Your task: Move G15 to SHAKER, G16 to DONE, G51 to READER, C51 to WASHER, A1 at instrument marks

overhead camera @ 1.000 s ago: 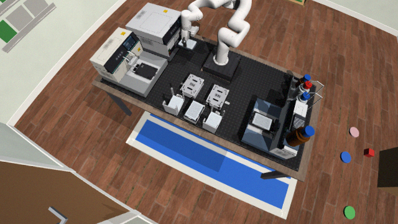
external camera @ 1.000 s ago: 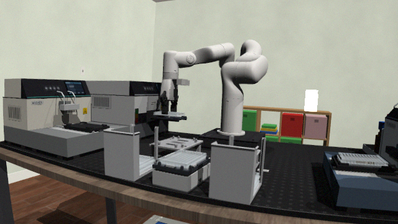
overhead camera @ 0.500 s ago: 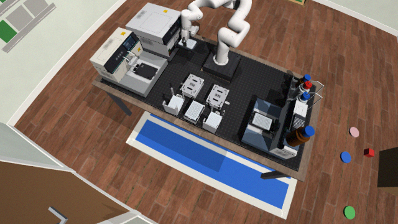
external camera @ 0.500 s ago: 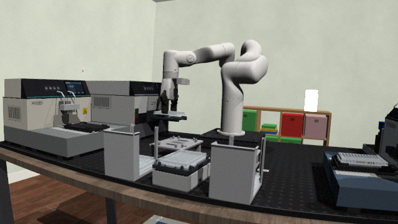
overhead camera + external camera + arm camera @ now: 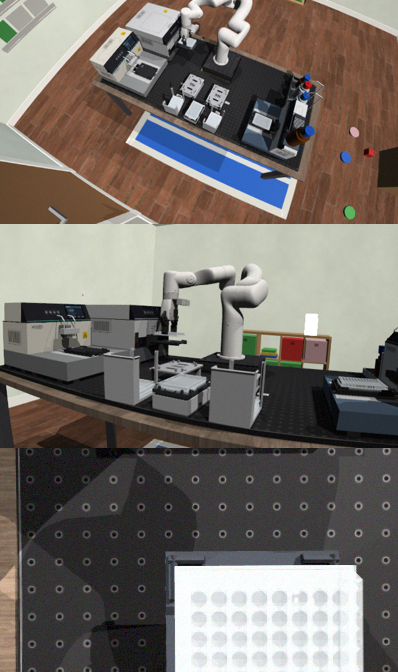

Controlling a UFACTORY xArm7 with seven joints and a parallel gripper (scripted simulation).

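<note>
Right now my hand is 50 mm above the reader's dark tray. The rest, counted from my hand: washer (360 mm ahead, 430 mm to the right, 50 mm below); then washer nest (370 mm ahead, 190 mm to the right, 70 mm below); then DONE label (420 mm ahead, 130 mm to the left, 150 mm below).
</note>
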